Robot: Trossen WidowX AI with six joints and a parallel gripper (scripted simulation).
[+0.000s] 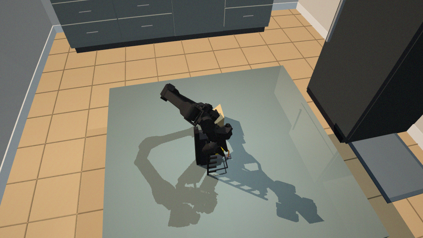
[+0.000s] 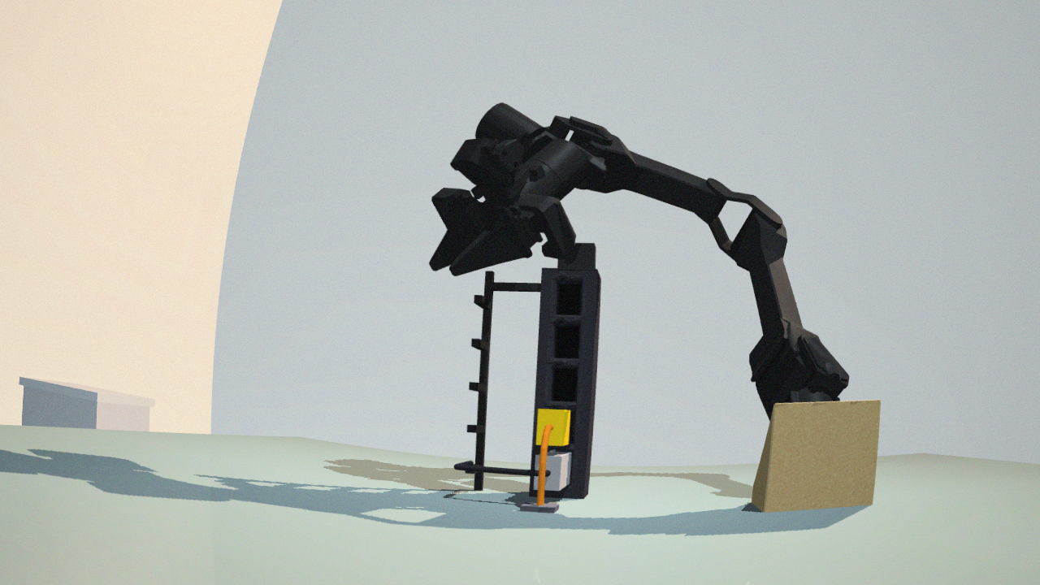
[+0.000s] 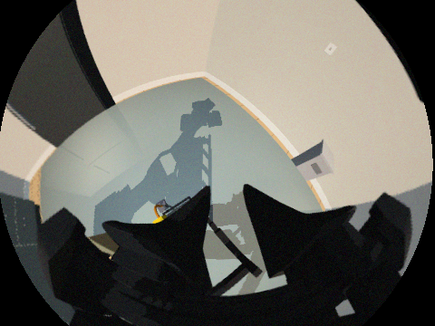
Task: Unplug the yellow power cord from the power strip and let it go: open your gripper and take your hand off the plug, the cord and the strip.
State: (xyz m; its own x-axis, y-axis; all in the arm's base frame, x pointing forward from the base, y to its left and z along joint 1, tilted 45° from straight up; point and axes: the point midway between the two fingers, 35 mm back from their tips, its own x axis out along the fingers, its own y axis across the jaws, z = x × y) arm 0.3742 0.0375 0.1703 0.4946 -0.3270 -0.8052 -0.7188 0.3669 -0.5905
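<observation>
My gripper tip is 120 mm past the yellow plug and 140 mm above it.
</observation>
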